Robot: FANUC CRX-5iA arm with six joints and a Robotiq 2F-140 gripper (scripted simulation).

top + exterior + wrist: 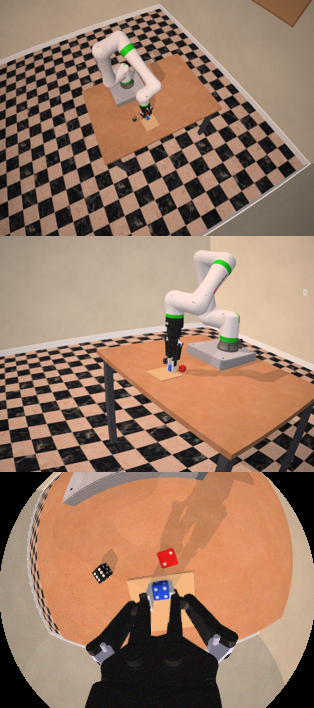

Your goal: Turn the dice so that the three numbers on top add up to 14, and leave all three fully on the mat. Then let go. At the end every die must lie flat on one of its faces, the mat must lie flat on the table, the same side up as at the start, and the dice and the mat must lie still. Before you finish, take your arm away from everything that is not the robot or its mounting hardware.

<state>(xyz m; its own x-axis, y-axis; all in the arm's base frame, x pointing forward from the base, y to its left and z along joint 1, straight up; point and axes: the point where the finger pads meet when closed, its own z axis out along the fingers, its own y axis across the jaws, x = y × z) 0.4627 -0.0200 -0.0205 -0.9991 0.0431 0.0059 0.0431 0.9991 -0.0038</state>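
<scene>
The blue die lies 2 cm below my hand. From my hand the other things lie so: tan mat (5 cm ahead, 4 cm below); then black die (12 cm to the right, 6 cm behind, 3 cm below); then red die (6 cm behind, 3 cm below, 2 cm to the left).
</scene>
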